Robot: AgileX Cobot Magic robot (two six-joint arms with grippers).
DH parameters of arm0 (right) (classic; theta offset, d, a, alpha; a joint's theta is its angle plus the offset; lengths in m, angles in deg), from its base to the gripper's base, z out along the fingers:
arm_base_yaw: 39.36 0.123 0 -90
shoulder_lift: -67.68 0 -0.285 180
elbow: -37.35 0 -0.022 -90
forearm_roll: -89.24 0.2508 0 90
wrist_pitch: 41.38 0 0.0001 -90
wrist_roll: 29.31 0.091 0 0
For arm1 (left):
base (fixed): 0 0 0 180
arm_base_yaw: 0.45 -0.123 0 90
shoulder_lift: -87.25 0 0.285 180
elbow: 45.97 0 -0.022 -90
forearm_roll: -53.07 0.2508 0 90
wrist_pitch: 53.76 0 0.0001 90
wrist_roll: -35.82 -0.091 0 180
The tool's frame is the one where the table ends.
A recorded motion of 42 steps. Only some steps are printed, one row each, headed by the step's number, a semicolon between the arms.
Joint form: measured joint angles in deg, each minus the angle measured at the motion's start. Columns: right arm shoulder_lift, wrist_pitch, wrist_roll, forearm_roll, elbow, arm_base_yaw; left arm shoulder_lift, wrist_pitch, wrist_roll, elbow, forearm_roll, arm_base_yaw.
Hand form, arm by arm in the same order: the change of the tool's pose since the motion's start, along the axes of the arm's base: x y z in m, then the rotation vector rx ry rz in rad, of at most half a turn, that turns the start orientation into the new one. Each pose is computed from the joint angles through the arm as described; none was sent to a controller.
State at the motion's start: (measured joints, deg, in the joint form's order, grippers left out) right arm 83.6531 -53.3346 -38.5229 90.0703 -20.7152 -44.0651; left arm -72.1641 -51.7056 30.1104 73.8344 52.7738 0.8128
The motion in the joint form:
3: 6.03 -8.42 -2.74 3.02 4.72 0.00; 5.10 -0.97 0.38 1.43 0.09 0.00
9: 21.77 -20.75 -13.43 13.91 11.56 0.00; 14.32 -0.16 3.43 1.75 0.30 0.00
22: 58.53 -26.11 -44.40 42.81 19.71 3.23; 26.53 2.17 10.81 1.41 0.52 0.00
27: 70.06 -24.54 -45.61 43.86 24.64 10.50; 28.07 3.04 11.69 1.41 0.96 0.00
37: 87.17 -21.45 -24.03 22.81 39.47 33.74; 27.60 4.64 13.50 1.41 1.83 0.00
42: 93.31 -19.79 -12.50 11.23 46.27 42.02; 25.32 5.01 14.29 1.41 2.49 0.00
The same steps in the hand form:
3: 0.0116 0.0009 0.0076 0.0152 0.1684 0.0204; 0.0146 -0.0003 0.0003 -0.0032 0.0811 -0.0009
9: 0.0518 0.0080 0.0069 0.0386 0.5209 0.1399; 0.0424 -0.0010 -0.0118 -0.0496 0.2233 -0.0049
22: 0.1629 0.0372 -0.0426 0.1008 0.9327 0.5255; 0.0759 -0.0017 -0.0370 -0.1720 0.4034 0.0002
27: 0.1973 0.0676 -0.0642 0.0638 1.0290 0.6306; 0.0800 -0.0019 -0.0396 -0.1796 0.4152 0.0005
37: 0.2271 0.1818 -0.0895 -0.2113 1.1638 0.7656; 0.0793 -0.0020 -0.0359 -0.1967 0.3796 -0.0051
42: 0.2303 0.2316 -0.0965 -0.3262 1.1394 0.7742; 0.0735 -0.0021 -0.0296 -0.1996 0.3337 -0.0115

